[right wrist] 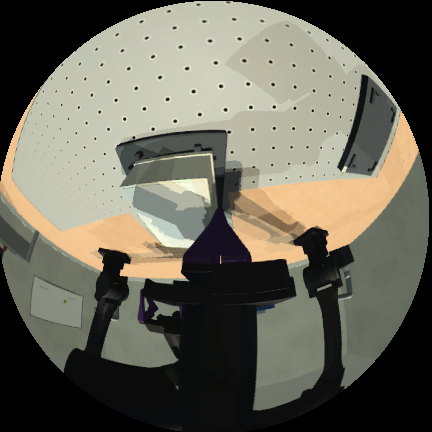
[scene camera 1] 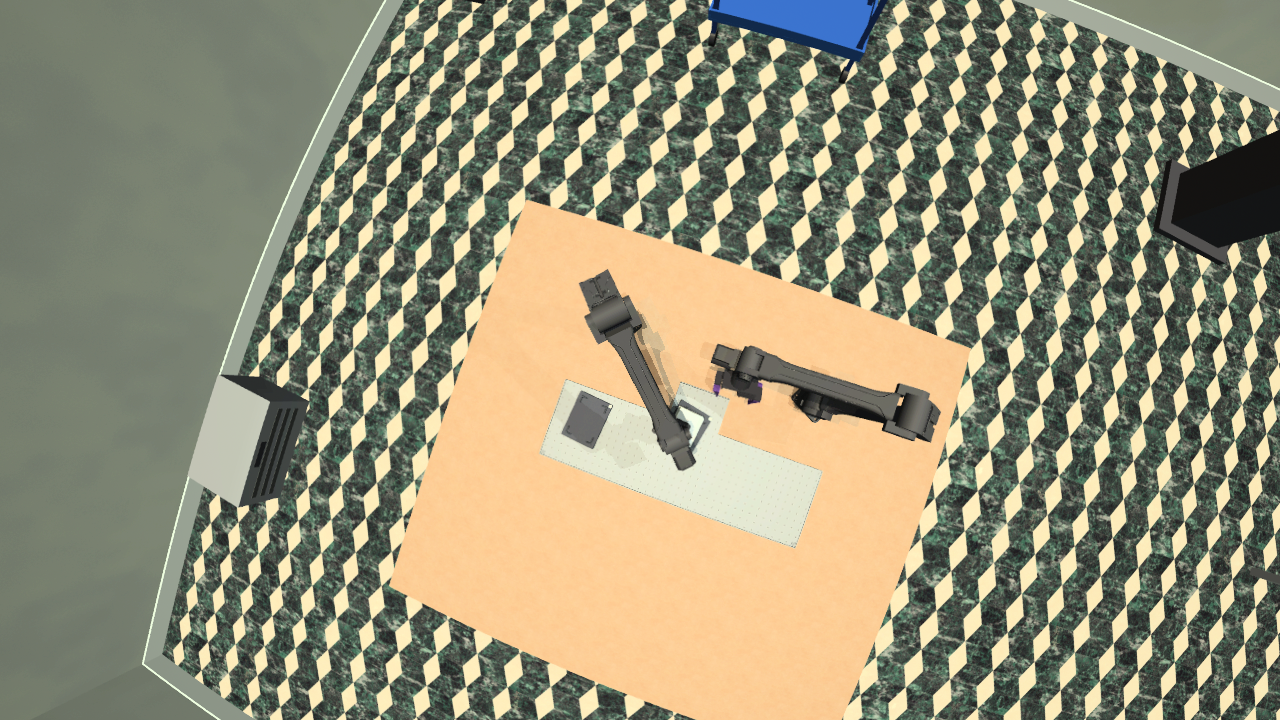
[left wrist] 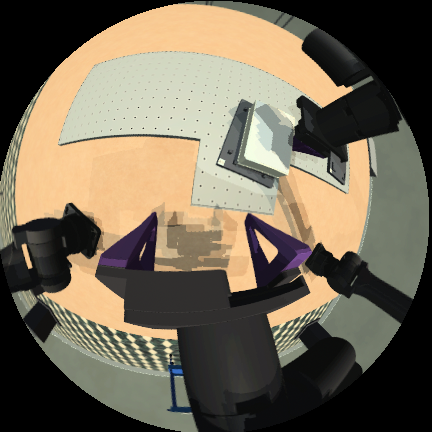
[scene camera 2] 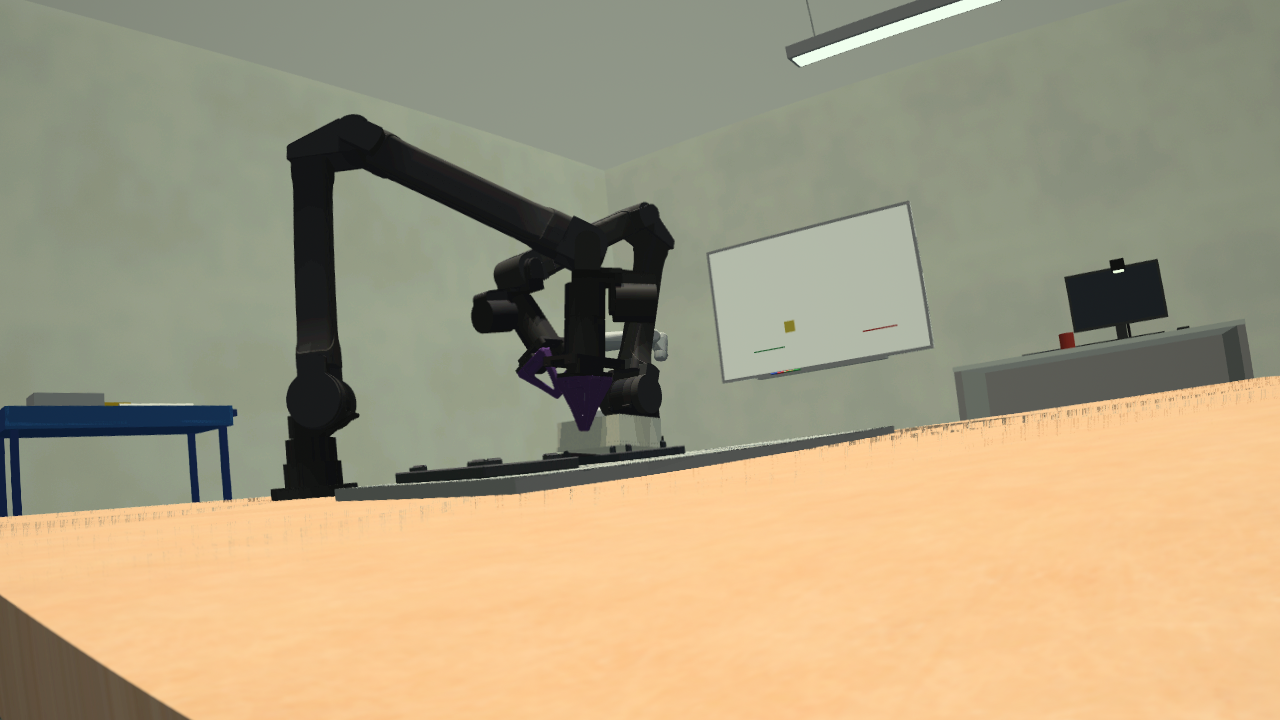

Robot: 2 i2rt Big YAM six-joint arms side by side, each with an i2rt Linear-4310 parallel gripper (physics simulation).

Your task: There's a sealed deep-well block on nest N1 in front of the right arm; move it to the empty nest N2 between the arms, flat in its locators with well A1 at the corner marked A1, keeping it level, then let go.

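Pixels of known places: left gripper, fingertip midpoint: (scene camera 1: 732, 399) (left wrist: 202, 216); right gripper, fingertip midpoint: (right wrist: 219, 211) (left wrist: 289, 146) (scene camera 2: 584, 431); left arm's base, link origin: (right wrist: 114, 253) (scene camera 1: 810, 402) (left wrist: 79, 229); right arm's base, link origin: (right wrist: 310, 235) (left wrist: 316, 259) (scene camera 2: 315, 497).
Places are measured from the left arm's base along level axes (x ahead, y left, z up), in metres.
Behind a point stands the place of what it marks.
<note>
The pale sealed block (scene camera 1: 690, 416) {x 0.333, y -0.246, z 0.071 m} (scene camera 2: 635, 433) {x 0.441, y -0.216, z 0.048 m} (left wrist: 272, 137) {x 0.370, y -0.230, z 0.071 m} (right wrist: 175, 212) {x 0.401, y -0.224, z 0.072 m} stands on nest N2 (left wrist: 232, 136) {x 0.343, y -0.181, z 0.025 m} (right wrist: 175, 143) {x 0.449, y -0.212, z 0.025 m}, the dark plate between the arms. It looks about level; whether it is fully down in the locators is hard to tell. N2's white corner mark shows in the left wrist view; the block's well A1 cannot be made out. Nest N1 (scene camera 1: 587, 420) {x 0.599, y -0.463, z 0.024 m} (left wrist: 338, 168) {x 0.557, y -0.485, z 0.025 m} (right wrist: 375, 122) {x 0.614, y -0.446, z 0.025 m} is empty. My right gripper (scene camera 2: 584, 428) {x 0.396, y -0.272, z 0.058 m} (right wrist: 219, 211) {x 0.396, y -0.272, z 0.058 m} is shut and empty, its tips close beside the block. My left gripper (scene camera 1: 736, 392) {x 0.202, y -0.202, z 0.124 m} (left wrist: 202, 216) {x 0.202, y -0.202, z 0.124 m} is open and empty, apart from the block.
Both nests are on a pale perforated plate (scene camera 1: 760, 492) {x 0.332, y 0.102, z 0.013 m} (scene camera 2: 429, 490) {x 0.710, y -0.545, z 0.007 m} (left wrist: 145, 100) {x 0.316, y 0.011, z 0.013 m} (right wrist: 165, 100) {x 0.490, y -0.192, z 0.013 m} on the orange table (scene camera 1: 554, 555) {x 1.008, y -0.194, z 0.000 m}. The right arm reaches over N2 in scene camera 1. A blue cart (scene camera 1: 796, 22) (scene camera 2: 116, 420) stands off the table.
</note>
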